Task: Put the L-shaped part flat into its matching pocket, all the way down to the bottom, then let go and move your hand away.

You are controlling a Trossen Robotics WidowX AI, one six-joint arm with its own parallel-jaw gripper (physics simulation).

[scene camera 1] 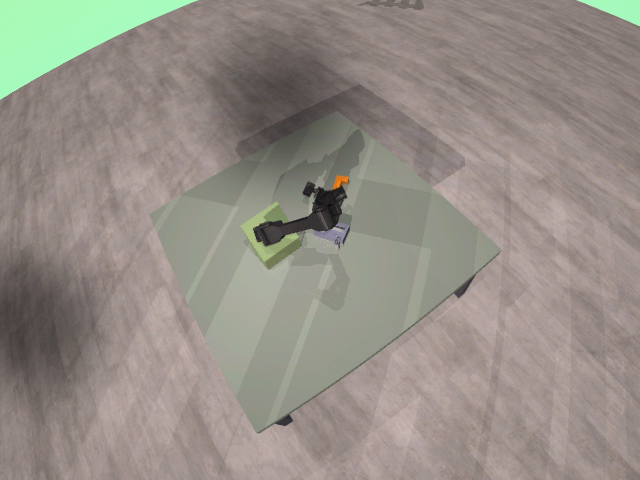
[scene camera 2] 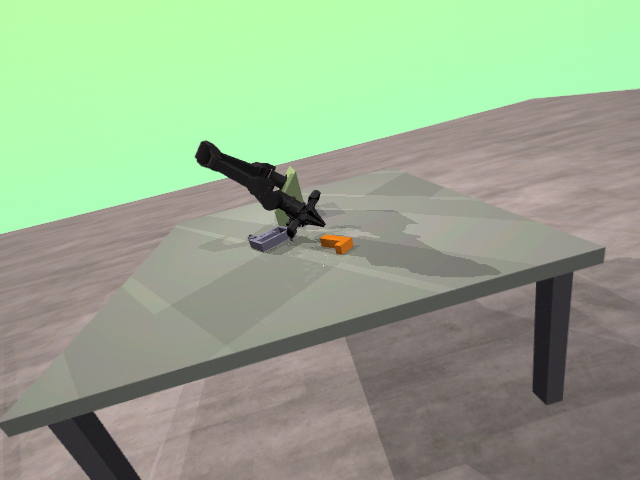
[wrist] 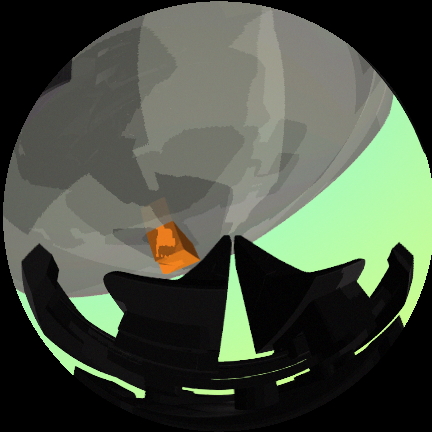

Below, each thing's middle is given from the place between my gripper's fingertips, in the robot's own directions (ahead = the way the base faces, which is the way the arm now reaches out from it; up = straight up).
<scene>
My hand is 100 mm short of the orange L-shaped part [wrist: 170, 247], 30 mm to the right of it and 30 mm above it.
</scene>
